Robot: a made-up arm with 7 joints. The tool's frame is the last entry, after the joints. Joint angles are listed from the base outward.
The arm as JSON. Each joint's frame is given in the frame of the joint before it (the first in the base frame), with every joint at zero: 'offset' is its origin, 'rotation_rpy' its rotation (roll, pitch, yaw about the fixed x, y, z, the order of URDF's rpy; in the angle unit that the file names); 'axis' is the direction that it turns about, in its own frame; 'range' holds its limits. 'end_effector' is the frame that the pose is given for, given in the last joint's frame.
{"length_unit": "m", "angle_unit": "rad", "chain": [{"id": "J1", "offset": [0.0, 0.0, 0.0], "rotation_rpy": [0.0, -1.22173, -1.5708], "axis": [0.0, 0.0, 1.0], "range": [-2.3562, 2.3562]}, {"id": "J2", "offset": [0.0, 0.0, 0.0], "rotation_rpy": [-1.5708, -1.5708, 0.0], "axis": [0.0, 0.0, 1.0], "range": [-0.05, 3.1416]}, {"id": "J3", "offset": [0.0, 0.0, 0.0], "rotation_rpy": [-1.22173, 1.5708, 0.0], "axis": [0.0, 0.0, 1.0], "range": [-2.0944, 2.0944]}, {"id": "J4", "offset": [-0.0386, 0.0, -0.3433], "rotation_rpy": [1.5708, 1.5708, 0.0], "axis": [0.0, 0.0, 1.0], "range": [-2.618, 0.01]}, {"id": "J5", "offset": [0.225, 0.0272, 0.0], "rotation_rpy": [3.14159, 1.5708, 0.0], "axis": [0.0, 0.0, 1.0], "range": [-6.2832, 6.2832]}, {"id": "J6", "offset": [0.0, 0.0, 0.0], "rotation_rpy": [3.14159, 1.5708, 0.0], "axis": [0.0, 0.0, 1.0], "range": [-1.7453, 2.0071]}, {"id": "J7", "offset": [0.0, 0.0, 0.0], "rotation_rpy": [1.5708, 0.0, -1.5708], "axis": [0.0, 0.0, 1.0], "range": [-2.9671, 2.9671]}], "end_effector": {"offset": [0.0, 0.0, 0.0], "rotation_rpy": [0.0, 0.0, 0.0]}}
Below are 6 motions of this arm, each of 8 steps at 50 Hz.
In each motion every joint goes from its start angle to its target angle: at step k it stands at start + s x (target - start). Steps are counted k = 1, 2, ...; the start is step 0. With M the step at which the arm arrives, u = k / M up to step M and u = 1 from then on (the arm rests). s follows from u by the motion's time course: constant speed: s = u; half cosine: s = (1 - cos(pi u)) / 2; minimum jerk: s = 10 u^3 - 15 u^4 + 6 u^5.
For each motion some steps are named. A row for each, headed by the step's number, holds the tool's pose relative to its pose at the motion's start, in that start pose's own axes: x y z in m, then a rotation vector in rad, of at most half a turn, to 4 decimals.
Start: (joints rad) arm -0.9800 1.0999 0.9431 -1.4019 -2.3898 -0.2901 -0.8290
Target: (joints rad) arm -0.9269 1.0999 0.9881 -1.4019 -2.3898 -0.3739 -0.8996
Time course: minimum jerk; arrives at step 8
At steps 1, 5, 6, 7, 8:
1: 0.0002 -0.0002 0.0001 0.0007 -0.0014 -0.0015
5: 0.0071 -0.0093 0.0068 0.0335 -0.0614 -0.0659
6: 0.0087 -0.0115 0.0084 0.0418 -0.0757 -0.0814
7: 0.0095 -0.0127 0.0092 0.0461 -0.0830 -0.0892
8: 0.0097 -0.0129 0.0094 0.0469 -0.0843 -0.0907

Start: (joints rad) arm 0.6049 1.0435 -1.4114 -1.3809 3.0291 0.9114 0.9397
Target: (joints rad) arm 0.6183 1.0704 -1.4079 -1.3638 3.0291 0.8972 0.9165
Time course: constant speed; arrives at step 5
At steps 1, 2, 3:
1: 0.0008 0.0007 0.0033 -0.0091 -0.0074 -0.0023
2: 0.0015 0.0015 0.0066 -0.0181 -0.0149 -0.0046
3: 0.0022 0.0022 0.0099 -0.0270 -0.0225 -0.0069

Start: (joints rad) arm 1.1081 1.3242 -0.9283 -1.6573 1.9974 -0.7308 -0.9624
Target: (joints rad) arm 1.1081 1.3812 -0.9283 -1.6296 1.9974 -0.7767 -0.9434
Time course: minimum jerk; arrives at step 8
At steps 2, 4, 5, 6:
2: 0.0006 0.0028 0.0001 0.0079 -0.0020 -0.0054
4: 0.0031 0.0133 0.0007 0.0379 -0.0102 -0.0260
5: 0.0047 0.0193 0.0011 0.0548 -0.0151 -0.0378
6: 0.0060 0.0238 0.0014 0.0677 -0.0191 -0.0468

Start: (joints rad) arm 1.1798 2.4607 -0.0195 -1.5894 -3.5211 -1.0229 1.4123
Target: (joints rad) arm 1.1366 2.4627 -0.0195 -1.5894 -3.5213 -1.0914 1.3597
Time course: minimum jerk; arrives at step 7
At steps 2, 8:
2: -0.0008 -0.0019 -0.0005 -0.0151 -0.0002 -0.0046
8: -0.0054 -0.0130 -0.0032 -0.1039 -0.0042 -0.0310

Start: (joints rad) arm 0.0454 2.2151 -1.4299 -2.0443 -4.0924 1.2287 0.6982
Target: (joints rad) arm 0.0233 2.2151 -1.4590 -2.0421 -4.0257 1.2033 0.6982
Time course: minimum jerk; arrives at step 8
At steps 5, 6, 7, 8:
5: 0.0005 0.0020 -0.0017 -0.0498 0.0192 0.0223
6: 0.0007 0.0025 -0.0022 -0.0616 0.0237 0.0277
7: 0.0007 0.0027 -0.0024 -0.0675 0.0260 0.0305
8: 0.0007 0.0028 -0.0024 -0.0686 0.0264 0.0310

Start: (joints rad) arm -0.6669 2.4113 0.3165 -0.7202 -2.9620 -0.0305 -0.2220
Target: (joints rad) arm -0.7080 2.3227 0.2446 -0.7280 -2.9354 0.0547 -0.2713
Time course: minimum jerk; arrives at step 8
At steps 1, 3, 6, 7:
1: 0.0003 0.0008 0.0001 0.0011 0.0008 0.0000
3: 0.0052 0.0134 0.0026 0.0181 0.0138 0.0004
6: 0.0154 0.0438 0.0094 0.0571 0.0472 0.0042
7: 0.0166 0.0481 0.0105 0.0624 0.0522 0.0051

